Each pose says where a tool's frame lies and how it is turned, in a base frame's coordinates. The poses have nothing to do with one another.
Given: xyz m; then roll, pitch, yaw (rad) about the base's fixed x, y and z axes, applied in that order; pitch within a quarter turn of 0, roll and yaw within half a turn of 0.
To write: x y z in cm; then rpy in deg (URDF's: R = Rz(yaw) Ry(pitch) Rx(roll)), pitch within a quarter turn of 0, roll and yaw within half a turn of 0. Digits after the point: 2 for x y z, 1 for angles.
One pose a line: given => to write
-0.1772 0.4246 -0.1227 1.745 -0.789 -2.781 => -17.72 42.46 -12.27 100.0 -45.2 -159.3
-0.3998 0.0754 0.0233 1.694 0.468 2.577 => -39.98 7.54 2.33 97.1 26.8 147.7
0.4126 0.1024 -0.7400 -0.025 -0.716 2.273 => 41.26 10.24 -74.00 -1.4 -41.0 130.2
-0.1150 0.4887 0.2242 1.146 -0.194 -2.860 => -11.50 48.87 22.42 65.7 -11.1 -163.9
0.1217 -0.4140 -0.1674 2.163 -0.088 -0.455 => 12.17 -41.40 -16.74 123.9 -5.0 -26.1
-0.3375 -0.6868 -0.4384 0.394 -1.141 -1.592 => -33.75 -68.68 -43.84 22.6 -65.4 -91.2
